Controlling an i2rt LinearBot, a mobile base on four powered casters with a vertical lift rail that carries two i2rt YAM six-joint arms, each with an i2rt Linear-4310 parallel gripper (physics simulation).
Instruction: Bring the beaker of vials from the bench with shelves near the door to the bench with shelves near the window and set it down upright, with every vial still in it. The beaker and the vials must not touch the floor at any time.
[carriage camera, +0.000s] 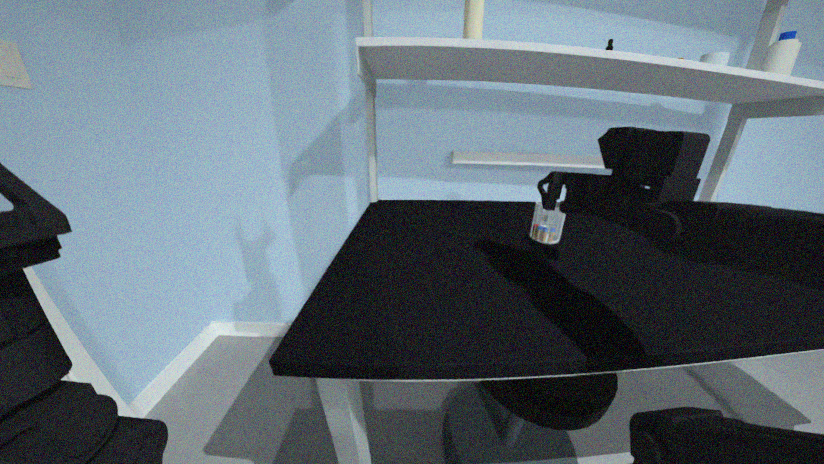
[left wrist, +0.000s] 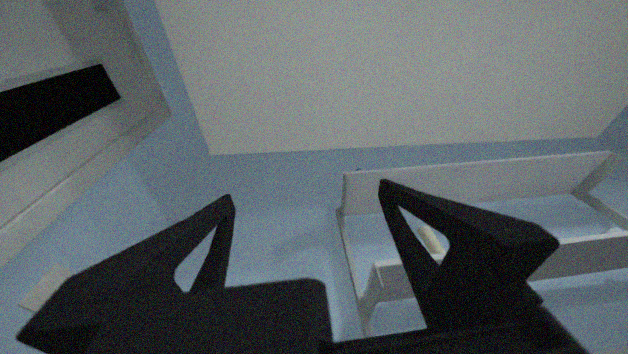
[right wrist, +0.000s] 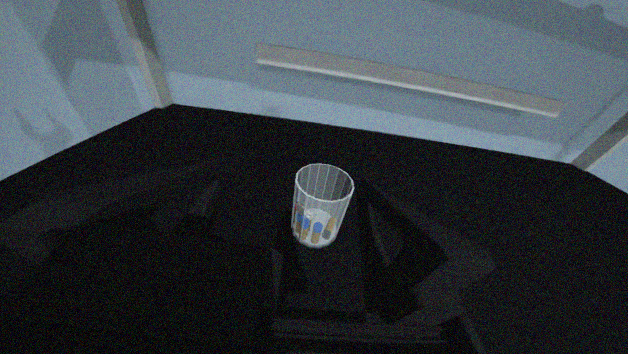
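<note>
The clear beaker (carriage camera: 547, 221) (right wrist: 320, 197) stands upright on the black bench (carriage camera: 403, 299) (right wrist: 240, 127), toward its back in the carriage view. Several small vials (carriage camera: 544, 233) (right wrist: 316, 232) with blue, red and dark parts lie or stand low inside it. My right gripper (carriage camera: 548, 198) (right wrist: 295, 175) is open. In the right wrist view the beaker shows between its dark fingertips, and in the carriage view a finger overlaps the beaker's rim; contact cannot be told. My left gripper (left wrist: 307, 194) is open and empty, raised away from the beaker; part of it shows at the carriage view's left edge.
A white shelf (carriage camera: 507, 60) above the bench holds a cream cylinder (carriage camera: 473, 20), a blue-capped bottle (carriage camera: 782, 56) and small items. White posts (carriage camera: 371, 144) (right wrist: 150, 65) rise at the bench's back. A dark stool (carriage camera: 553, 400) is under the front edge. A blue wall (carriage camera: 172, 172) is at the left.
</note>
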